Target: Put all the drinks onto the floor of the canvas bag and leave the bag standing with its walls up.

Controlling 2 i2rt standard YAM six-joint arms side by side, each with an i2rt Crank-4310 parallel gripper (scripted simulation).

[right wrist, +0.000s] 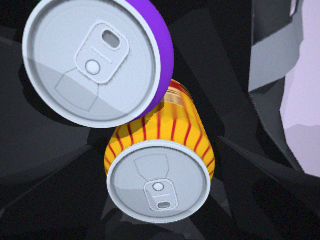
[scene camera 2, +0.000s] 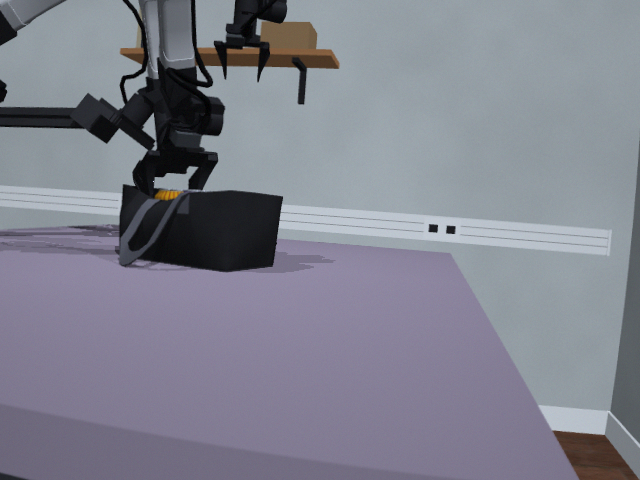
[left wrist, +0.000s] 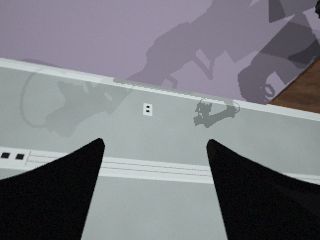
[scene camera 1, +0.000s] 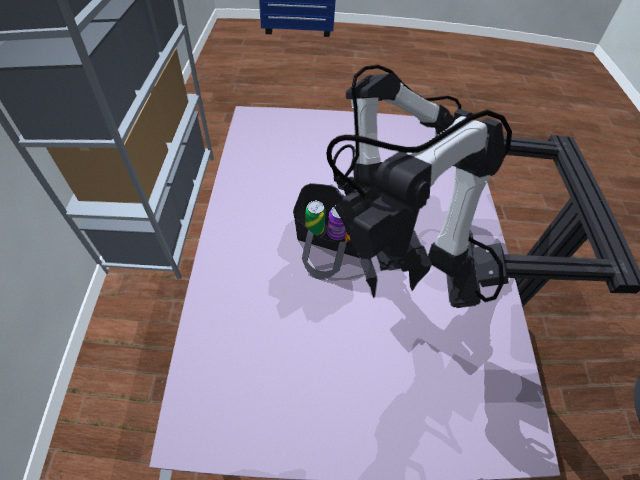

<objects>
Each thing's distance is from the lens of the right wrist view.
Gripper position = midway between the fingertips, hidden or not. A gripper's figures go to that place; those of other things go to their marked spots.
my right gripper (right wrist: 161,139): 15 cm
black canvas bag (right wrist: 262,49): 11 cm
</objects>
